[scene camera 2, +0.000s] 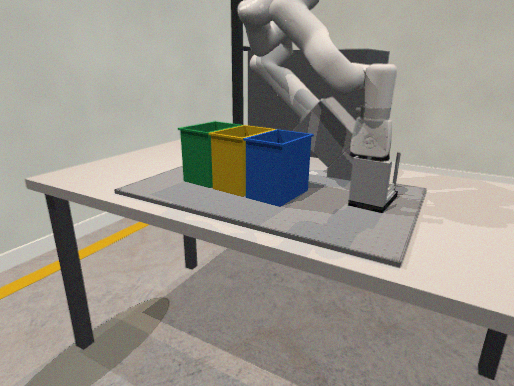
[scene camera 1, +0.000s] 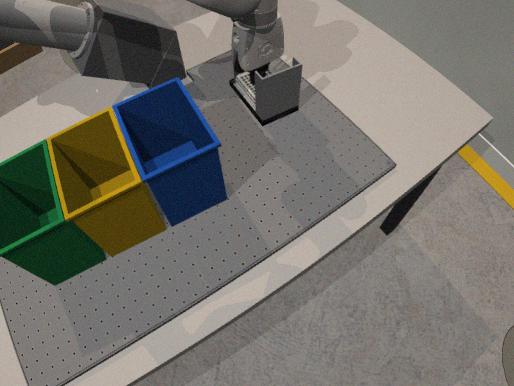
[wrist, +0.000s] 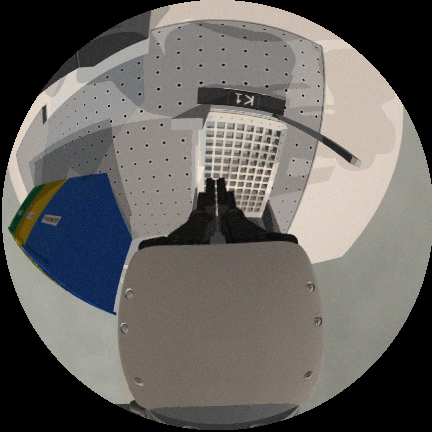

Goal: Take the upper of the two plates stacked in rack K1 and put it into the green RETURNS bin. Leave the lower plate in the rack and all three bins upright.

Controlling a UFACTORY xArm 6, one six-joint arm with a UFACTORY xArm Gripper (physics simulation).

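Frame: origin at the arm's base, x back, y right, z up, level; centimetres.
Seen in the pictures: gripper, between the fingertips: [wrist: 215,190]; arm's base, origin of its link: [scene camera 2: 312,113] [scene camera 1: 81,30].
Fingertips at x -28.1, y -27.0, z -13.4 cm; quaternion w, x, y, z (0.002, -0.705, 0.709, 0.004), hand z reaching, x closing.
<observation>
Pixels of each thing's top centre, then the offset from my fingertips to it. "*": a spot on its surface instead.
- Rack K1, centre of its top: [wrist: 261,239] [scene camera 1: 262,50] [scene camera 2: 379,154] dx +1.6, dy -2.5, dz +7.0 cm
- green bin, centre of its top: [scene camera 1: 20,193] [scene camera 2: 211,126] dx -3.9, dy +50.6, dz +11.1 cm
- yellow bin, centre of its top: [scene camera 1: 88,157] [scene camera 2: 243,131] dx -5.5, dy +37.5, dz +11.1 cm
- blue bin, centre of its top: [scene camera 1: 161,122] [wrist: 64,287] [scene camera 2: 279,136] dx -7.1, dy +24.4, dz +11.1 cm
- thin dark upright, a spot on its surface: [wrist: 335,144] * dx +7.0, dy -6.5, dz +5.6 cm
Rack K1 [scene camera 1: 280,92] [scene camera 2: 370,182] [wrist: 210,96] stands at the right end of the pegboard, with tall grey walls and a black base. A white plate with a grid of square wells [scene camera 1: 245,86] [wrist: 240,155] lies in it. The wrist view shows its top face; whether a second plate is under it cannot be told there. My gripper [wrist: 215,190] is shut with nothing between its fingers, pointing down over the plate near one long side. In both scene views the fingertips are hidden by the rack wall. The green bin [scene camera 1: 75,252] [scene camera 2: 196,157] [wrist: 19,212] stands upright, farthest from the rack.
The yellow bin [scene camera 1: 120,220] [scene camera 2: 229,164] and the blue bin [scene camera 1: 192,185] [scene camera 2: 280,172] [wrist: 75,240] stand upright in a row with the green one; blue is nearest the rack. A thin dark upright [scene camera 2: 398,167] [wrist: 335,144] rises at the rack's side. A large dark grey box-like shape [scene camera 1: 135,50] stands behind the bins.
</observation>
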